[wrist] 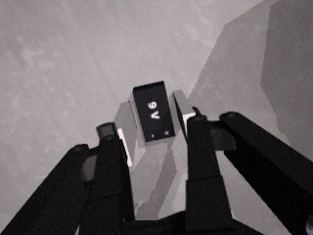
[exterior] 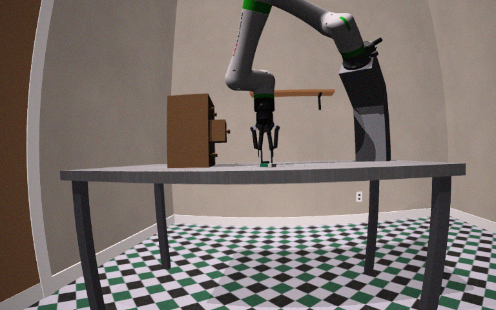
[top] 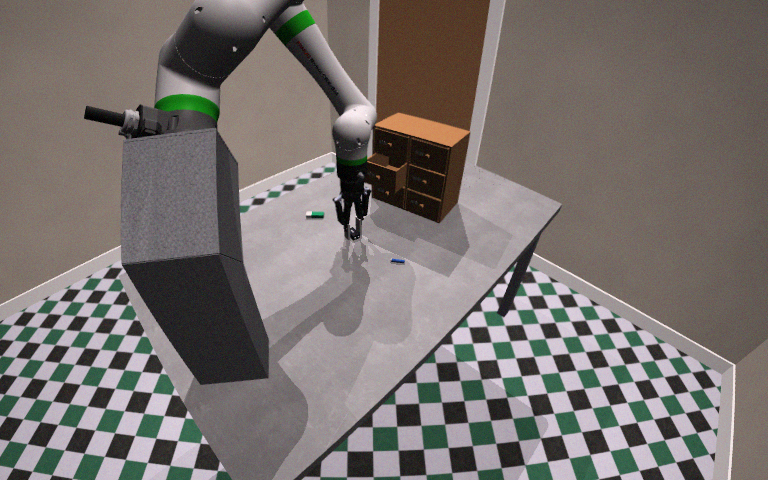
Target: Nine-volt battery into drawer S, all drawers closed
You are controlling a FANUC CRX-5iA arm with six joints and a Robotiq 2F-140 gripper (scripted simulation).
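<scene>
The nine-volt battery is 10 mm to the right of my hand and 20 mm below it. Round my hand: small blue stick 20 mm ahead, 200 mm to the right, 30 mm below; white eraser-like block 30 mm behind, 190 mm to the left, 30 mm below.
</scene>
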